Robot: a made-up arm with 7 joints.
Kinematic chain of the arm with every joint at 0, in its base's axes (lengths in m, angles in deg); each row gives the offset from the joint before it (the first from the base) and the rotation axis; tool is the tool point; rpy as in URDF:
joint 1: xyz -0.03 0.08 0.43 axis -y
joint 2: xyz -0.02 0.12 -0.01 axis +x
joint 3: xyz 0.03 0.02 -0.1 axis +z
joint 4: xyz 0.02 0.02 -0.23 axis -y
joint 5: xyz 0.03 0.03 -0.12 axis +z
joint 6: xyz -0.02 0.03 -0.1 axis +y
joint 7: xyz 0.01 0 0.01 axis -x
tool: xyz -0.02 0 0.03 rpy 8.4 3.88 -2.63
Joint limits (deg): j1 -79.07..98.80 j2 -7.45..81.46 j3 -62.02..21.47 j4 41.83..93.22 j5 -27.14..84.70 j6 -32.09..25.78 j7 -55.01..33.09
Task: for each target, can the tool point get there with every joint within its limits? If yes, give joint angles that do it. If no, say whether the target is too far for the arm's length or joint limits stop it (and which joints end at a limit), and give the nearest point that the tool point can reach.
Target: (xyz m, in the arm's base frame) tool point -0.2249 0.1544 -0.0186
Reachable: yes | joints -38.72 7.22 -50.21 49.69 70.76 -26.71 -36.62
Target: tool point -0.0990 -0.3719 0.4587
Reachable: no: joint limits stop it (at a limit: joint 1, joint 2, joint 3, joint 4, joint 5, joint 6, joint 7) | nearest point -0.2853 -0.0085 0.2580 | short by 0.455 m
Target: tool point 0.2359 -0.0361 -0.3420
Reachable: no: too far | nearest point 0.1369 0.0764 -0.0546 | short by 0.324 m
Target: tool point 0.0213 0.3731 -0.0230
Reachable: yes | joints -17.14 13.52 -5.16 56.24 9.59 -5.29 -11.19
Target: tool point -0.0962 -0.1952 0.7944
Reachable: no: joint limits stop it (at a limit: joint 1, joint 2, joint 3, joint 4, joint 5, joint 6, joint 7) | nearest point 0.2115 0.0523 0.6603 | short by 0.417 m
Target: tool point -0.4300 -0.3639 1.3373
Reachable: no: too far | nearest point 0.2365 0.0490 0.6874 | short by 1.018 m
